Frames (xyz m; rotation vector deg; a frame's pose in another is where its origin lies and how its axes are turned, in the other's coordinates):
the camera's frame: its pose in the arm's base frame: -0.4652 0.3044 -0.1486 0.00 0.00 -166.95
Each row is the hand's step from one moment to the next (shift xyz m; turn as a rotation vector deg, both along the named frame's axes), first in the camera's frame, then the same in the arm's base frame.
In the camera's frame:
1: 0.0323 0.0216 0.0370 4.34 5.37 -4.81
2: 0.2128 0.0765 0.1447 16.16 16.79 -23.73
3: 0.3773 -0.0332 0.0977 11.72 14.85 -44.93
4: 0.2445 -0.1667 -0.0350 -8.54 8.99 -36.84
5: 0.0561 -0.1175 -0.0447 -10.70 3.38 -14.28
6: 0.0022 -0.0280 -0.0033 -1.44 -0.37 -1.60
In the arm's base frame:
1: -0.0266 -0.0283 0.0370 -3.02 -6.21 -4.81
2: -0.1900 -0.1226 0.1447 -11.95 -20.01 -23.73
3: -0.3751 -0.0529 0.0977 -8.06 -17.11 -44.93
4: -0.2758 0.1072 -0.0350 10.35 -6.83 -36.84
5: -0.0812 0.1018 -0.0447 11.19 -0.88 -14.28
6: -0.0085 0.0268 -0.0033 1.32 0.69 -1.60

